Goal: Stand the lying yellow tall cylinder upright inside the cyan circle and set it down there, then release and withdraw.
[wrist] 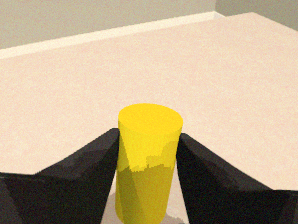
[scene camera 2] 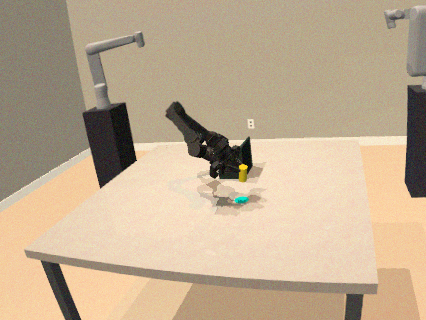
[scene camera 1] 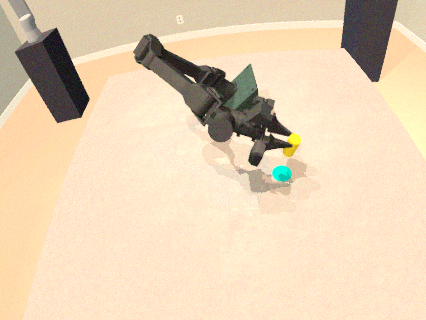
Note:
In view: my gripper (scene camera 1: 293,140).
My gripper shows as well in the wrist view (wrist: 148,138) and in scene camera 2 (scene camera 2: 242,169).

